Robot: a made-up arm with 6 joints. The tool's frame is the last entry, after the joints.
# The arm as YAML. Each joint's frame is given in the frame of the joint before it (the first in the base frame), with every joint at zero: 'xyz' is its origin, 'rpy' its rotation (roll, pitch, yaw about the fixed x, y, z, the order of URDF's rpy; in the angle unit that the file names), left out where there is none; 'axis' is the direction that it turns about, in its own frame. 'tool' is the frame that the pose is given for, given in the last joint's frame.
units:
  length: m
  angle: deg
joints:
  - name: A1
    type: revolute
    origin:
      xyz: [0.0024, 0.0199, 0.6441]
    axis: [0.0, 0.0, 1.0]
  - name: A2
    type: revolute
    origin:
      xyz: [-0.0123, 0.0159, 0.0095]
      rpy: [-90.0, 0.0, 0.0]
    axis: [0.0, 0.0, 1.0]
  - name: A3
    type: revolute
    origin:
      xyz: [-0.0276, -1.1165, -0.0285]
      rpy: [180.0, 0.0, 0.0]
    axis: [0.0, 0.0, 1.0]
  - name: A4
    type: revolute
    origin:
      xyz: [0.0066, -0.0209, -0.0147]
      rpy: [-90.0, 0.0, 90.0]
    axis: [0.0, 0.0, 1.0]
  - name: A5
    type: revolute
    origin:
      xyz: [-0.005, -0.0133, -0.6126]
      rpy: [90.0, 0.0, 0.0]
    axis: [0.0, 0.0, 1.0]
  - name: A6
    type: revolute
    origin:
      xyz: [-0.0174, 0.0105, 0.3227]
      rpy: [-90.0, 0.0, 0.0]
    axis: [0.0, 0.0, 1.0]
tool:
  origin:
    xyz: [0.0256, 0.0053, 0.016]
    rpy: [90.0, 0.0, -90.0]
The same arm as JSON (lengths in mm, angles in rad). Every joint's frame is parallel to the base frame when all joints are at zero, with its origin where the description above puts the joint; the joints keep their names.
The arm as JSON. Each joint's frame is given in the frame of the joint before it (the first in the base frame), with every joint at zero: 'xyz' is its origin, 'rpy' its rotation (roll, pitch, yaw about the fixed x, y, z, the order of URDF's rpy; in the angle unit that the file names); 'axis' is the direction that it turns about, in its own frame. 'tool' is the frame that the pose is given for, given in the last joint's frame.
{"units": {"length": "mm", "angle": "rad"}, "joints": [
  {"name": "A1", "type": "revolute", "origin": {"xyz": [2.4, 19.9, 644.1], "rpy": [0.0, 0.0, 0.0]}, "axis": "+z"},
  {"name": "A2", "type": "revolute", "origin": {"xyz": [-12.3, 15.9, 9.5], "rpy": [0.0, 0.0, 0.0]}, "axis": "+y"},
  {"name": "A3", "type": "revolute", "origin": {"xyz": [-27.6, -28.5, 1116.5], "rpy": [0.0, 0.0, 0.0]}, "axis": "-y"},
  {"name": "A4", "type": "revolute", "origin": {"xyz": [6.6, 14.7, -20.9], "rpy": [0.0, 0.0, 0.0]}, "axis": "-x"},
  {"name": "A5", "type": "revolute", "origin": {"xyz": [612.6, -13.3, -5.0], "rpy": [0.0, 0.0, 0.0]}, "axis": "-y"},
  {"name": "A6", "type": "revolute", "origin": {"xyz": [-10.5, -322.7, -17.4], "rpy": [0.0, 0.0, 0.0]}, "axis": "-x"}
], "tool": {"origin": {"xyz": [-16.0, 5.3, 25.6], "rpy": [3.1416, 0.0, -1.5708]}}}

